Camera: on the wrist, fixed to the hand. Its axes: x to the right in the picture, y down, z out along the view.
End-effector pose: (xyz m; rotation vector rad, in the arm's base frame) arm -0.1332 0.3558 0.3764 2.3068 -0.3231 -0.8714
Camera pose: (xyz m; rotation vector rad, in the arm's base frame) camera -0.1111 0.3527 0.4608 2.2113 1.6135 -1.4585
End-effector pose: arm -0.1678 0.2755 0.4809 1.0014 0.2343 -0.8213
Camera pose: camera -0.1333 0.3539 0.4976 0.6432 1.0550 -2.1627
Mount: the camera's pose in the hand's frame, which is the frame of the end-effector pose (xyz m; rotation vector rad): -0.0246 0.0569 -0.0615 -0.0414 -0.0149 -1.5204
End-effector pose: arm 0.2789 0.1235 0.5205 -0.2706 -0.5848 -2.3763
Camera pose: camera 0.3322 0.0694 0.4774 -0.1699 0.5564 2.2691
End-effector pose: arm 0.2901 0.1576 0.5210 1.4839 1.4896 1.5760
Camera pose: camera 0.2580 0.0982 0.5764 0.0396 1.7657 0.5841
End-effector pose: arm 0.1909 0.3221 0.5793 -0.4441 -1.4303 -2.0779
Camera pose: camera 0.2485 0.2567 0.5845 -0.6201 1.2770 2.0068
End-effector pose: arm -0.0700 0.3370 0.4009 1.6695 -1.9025 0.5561
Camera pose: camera -0.1163 0.4028 0.4349 2.4197 -0.2346 -0.1426
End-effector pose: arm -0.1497 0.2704 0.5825 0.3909 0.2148 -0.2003
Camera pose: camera -0.1703 0.3500 0.5532 0.1097 0.4693 -1.6878
